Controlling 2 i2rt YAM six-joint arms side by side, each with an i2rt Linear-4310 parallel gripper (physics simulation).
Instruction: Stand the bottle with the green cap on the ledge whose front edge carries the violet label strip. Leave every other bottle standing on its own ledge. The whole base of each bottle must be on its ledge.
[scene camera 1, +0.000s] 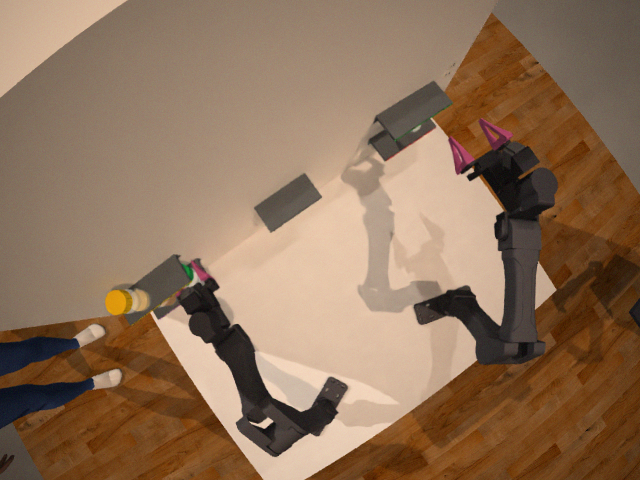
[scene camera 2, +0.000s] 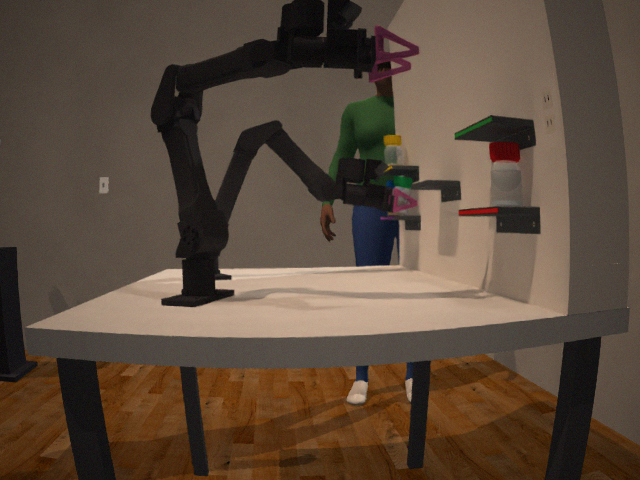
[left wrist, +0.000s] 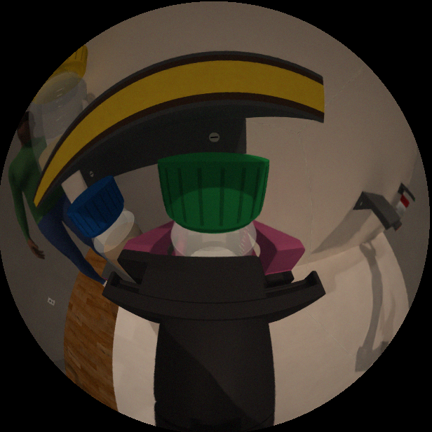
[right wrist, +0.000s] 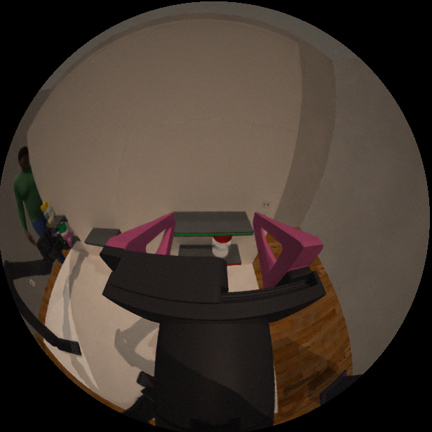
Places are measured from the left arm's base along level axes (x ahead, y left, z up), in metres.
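Pixels of known places: left gripper, fingertip midpoint: (scene camera 2: 414, 203); right gripper, fingertip midpoint: (scene camera 1: 464, 128) (scene camera 2: 414, 58); left arm's base, origin of the base link: (scene camera 1: 323, 406); right arm's base, origin of the base link: (scene camera 1: 444, 305) (scene camera 2: 199, 299).
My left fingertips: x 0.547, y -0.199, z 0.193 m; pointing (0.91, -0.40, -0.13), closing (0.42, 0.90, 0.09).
For each thing: its top centre in the pictures, then the offset to it from my left fingertips. "spot": a spot on its surface instead.
- green-capped bottle, middle of its top: (scene camera 1: 179, 278) (scene camera 2: 400, 175) dy +0.016, dx -0.038, dz +0.078 m
- violet-strip ledge, surface spot: (scene camera 2: 412, 223) spot: dy +0.057, dx +0.036, dz -0.058 m
- yellow-strip ledge, middle of its top: (scene camera 1: 151, 290) (scene camera 2: 398, 168) dy +0.074, dx +0.001, dz +0.104 m
- blue-capped bottle, surface spot: (scene camera 2: 389, 183) spot: dy +0.099, dx -0.015, dz +0.061 m
- yellow-capped bottle, middle of its top: (scene camera 1: 115, 302) (scene camera 2: 392, 136) dy +0.108, dx +0.012, dz +0.209 m
- red-capped bottle, middle of its top: (scene camera 2: 504, 144) dy -0.682, dx -0.355, dz +0.069 m
- green-strip ledge, middle of its top: (scene camera 2: 491, 126) (scene camera 1: 415, 108) dy -0.647, dx -0.345, dz +0.104 m
The green-capped bottle (scene camera 1: 187, 270) (scene camera 2: 403, 181) (left wrist: 214, 192) is upright in my left gripper (scene camera 1: 189, 280) (scene camera 2: 403, 200) (left wrist: 213, 217), which is shut on it. It is at the violet-strip ledge (scene camera 2: 412, 223), below the yellow-strip ledge (scene camera 1: 160, 279) (scene camera 2: 409, 171) (left wrist: 215, 76). Its base is low, near the ledge top; contact cannot be told. The blue-capped bottle (scene camera 2: 389, 183) (left wrist: 97, 207) stands beside it on the left in the left wrist view. The yellow-capped bottle (scene camera 1: 118, 302) (scene camera 2: 392, 147) (left wrist: 60, 102) stands on the yellow-strip ledge. My right gripper (scene camera 1: 466, 129) (scene camera 2: 414, 57) (right wrist: 213, 217) is open and empty, held high.
The red-capped bottle (scene camera 2: 505, 180) (right wrist: 221, 246) stands on the red-strip ledge (scene camera 1: 382, 146) (scene camera 2: 518, 221), under the green-strip ledge (scene camera 1: 413, 109) (scene camera 2: 509, 126) (right wrist: 212, 223). Another ledge (scene camera 1: 287, 202) (scene camera 2: 439, 184) (right wrist: 102, 236) is mid-wall. A person (scene camera 2: 369, 124) stands beyond the table.
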